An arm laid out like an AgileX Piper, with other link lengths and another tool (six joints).
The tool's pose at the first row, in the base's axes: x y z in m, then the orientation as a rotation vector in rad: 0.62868, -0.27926, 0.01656, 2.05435, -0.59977, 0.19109
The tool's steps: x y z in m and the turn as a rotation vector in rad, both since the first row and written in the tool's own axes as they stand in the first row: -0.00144, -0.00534, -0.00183, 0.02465, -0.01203, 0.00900; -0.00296, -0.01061, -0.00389, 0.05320, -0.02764, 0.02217; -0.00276, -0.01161, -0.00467, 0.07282, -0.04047, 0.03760; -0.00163, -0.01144, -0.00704, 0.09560, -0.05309, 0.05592; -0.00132, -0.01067, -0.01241, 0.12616, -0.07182, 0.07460
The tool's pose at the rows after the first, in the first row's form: 0.63022, -0.27496, 0.01294, 2.07820, -0.61694, 0.19239; 0.63168, -0.27048, 0.00947, 2.10534, -0.64087, 0.19377; 0.63242, -0.26946, 0.00919, 2.12254, -0.66543, 0.19631; 0.63356, -0.26793, 0.01100, 2.14177, -0.69313, 0.20187; 0.63400, -0.26386, 0.01457, 2.16940, -0.72544, 0.20394
